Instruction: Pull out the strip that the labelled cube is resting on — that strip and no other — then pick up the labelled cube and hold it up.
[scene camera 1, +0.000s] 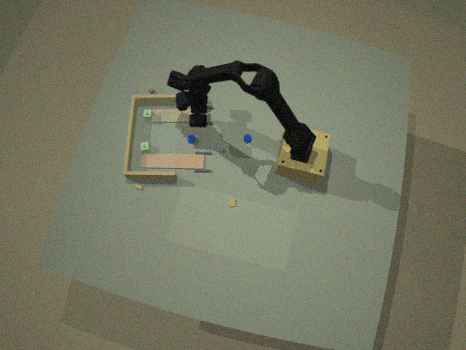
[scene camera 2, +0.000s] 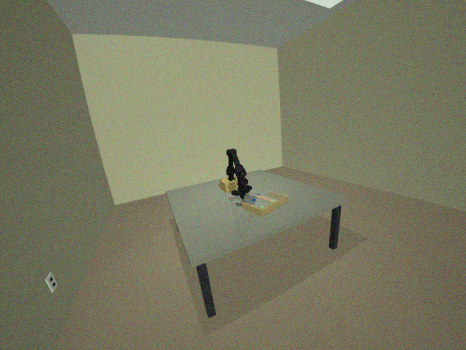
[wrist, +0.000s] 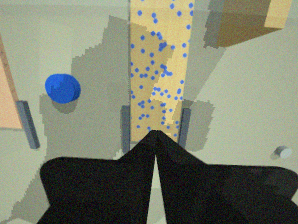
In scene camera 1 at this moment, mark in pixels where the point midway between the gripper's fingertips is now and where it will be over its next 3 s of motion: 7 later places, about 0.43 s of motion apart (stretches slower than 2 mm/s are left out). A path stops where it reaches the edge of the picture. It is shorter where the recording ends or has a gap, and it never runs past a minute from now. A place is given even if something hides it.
The gripper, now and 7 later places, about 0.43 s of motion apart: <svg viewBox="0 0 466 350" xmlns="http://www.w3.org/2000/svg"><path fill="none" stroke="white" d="M200 112L200 113L201 115L203 114L208 114L212 114L217 114L221 114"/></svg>
